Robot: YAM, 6 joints.
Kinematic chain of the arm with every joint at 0, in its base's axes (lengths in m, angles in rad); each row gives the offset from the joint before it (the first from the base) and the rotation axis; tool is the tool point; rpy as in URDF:
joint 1: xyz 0 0 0.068 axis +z
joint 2: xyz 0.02 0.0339 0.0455 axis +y
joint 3: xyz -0.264 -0.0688 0 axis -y
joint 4: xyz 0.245 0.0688 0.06 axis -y
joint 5: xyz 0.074 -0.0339 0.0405 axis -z
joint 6: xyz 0.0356 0 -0.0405 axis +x
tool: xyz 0 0 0 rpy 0 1.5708 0
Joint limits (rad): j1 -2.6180..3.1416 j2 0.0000..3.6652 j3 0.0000..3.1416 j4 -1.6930..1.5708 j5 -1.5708..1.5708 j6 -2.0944..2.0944
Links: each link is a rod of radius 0.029 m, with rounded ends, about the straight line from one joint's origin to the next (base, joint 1, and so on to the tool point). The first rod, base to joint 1, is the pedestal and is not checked.
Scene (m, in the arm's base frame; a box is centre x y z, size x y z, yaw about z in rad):
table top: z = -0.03
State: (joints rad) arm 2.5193 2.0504 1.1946 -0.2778 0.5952 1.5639
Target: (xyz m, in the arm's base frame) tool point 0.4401 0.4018 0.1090
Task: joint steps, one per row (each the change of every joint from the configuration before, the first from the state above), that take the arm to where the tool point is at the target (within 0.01 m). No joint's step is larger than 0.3 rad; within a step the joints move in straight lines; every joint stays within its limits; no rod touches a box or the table.
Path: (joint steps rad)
1: -0.2917 0.1083 0.1613 0.0653 -0.0151 0.0000
2: -0.2918 0.1083 0.1612 0.0652 -0.0152 0.0000
3: -0.2917 0.1083 0.1613 0.0653 -0.0151 0.0000
4: -0.2918 0.1083 0.1613 0.0652 -0.0152 0.0000
5: -0.2917 0.1083 0.1613 0.0653 -0.0151 0.0000
6: -0.2918 0.1083 0.1612 0.0652 -0.0152 0.0000

